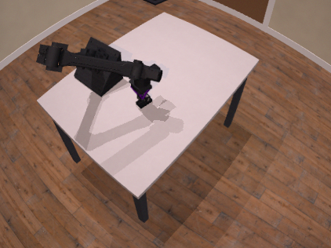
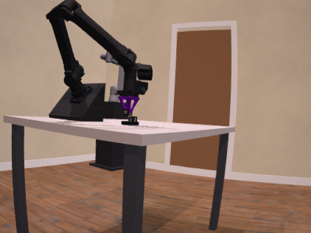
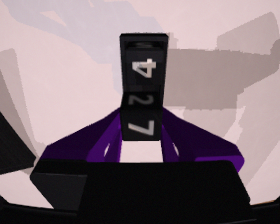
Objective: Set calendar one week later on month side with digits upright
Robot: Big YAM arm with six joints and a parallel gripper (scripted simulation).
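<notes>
Right now the black tray is 5 cm below my hand and 2 cm to the left of it. Round my hand: black date cube (right at my hand).
</notes>
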